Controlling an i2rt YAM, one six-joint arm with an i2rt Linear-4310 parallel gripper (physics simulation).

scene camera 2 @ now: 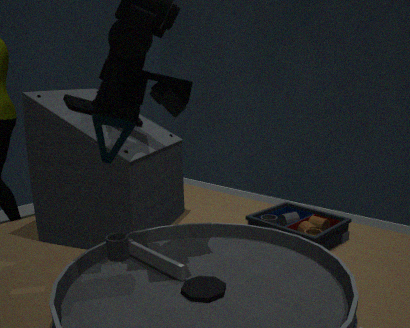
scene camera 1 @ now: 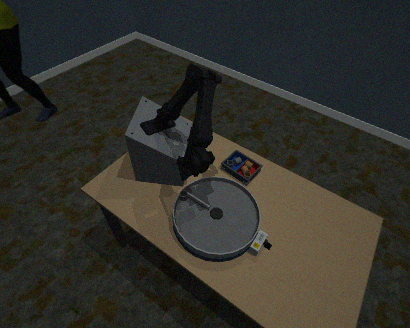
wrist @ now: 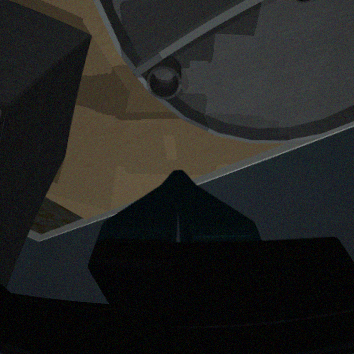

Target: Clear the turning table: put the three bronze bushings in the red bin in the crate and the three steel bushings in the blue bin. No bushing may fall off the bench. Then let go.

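Places are measured from the arm's base along level axes (x right, y down, z ahead), in millimetres.
Pixels of known places: gripper, between the fingertips: (scene camera 2: 106, 162) (scene camera 1: 183, 180) (wrist: 177, 177); arm's base, origin of its link: (scene camera 1: 158, 125).
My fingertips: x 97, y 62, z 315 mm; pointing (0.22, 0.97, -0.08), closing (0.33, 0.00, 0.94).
For each thing: its top centre in the pictures, then the offset to it from my fingertips. "spot": a spot on its surface instead.
- turning table, centre of its top: (scene camera 2: 203, 286) (scene camera 1: 216, 212) dx -72, dy +162, dz +162 mm
- crate, a spot on its surface: (scene camera 2: 332, 239) spot: dx -422, dy +201, dz +116 mm
- pale bar, a spot on its surface: (wrist: 200, 37) spot: dx -32, dy +170, dz +38 mm
- dark hub, centre of its top: (scene camera 2: 203, 286) (scene camera 1: 216, 212) dx -72, dy +162, dz +162 mm
- small control box, centre of its top: (scene camera 1: 259, 240) dx -123, dy +165, dz +390 mm
A steel bushing (scene camera 1: 183, 195) (scene camera 2: 117, 246) (wrist: 164, 81) stands upright on the turning table (scene camera 1: 225, 235) (scene camera 2: 275, 270) (wrist: 260, 90), inside the rim at the outer end of the bar. Two steel bushings (scene camera 1: 238, 160) (scene camera 2: 289, 217) are in the blue bin (scene camera 2: 300, 212) of the crate (scene camera 2: 332, 239), one lying and one showing its open end. Three bronze bushings (scene camera 1: 249, 164) (scene camera 2: 320, 221) lie in the red bin. My gripper (scene camera 2: 106, 160) (wrist: 177, 177) is shut and empty, its fingertips together, raised well above the bench, apart from the steel bushing. The fingertips are too dark to make out in scene camera 1.
A pale bar (scene camera 1: 198, 200) (scene camera 2: 157, 259) (wrist: 200, 37) spans from near the dark hub (scene camera 1: 216, 213) (scene camera 2: 203, 288) to the rim. The grey pedestal (scene camera 1: 155, 162) (scene camera 2: 80, 185) carries the arm beside the turning table. A small control box (scene camera 1: 258, 243) sits at the table's side. A person stands beyond the bench.
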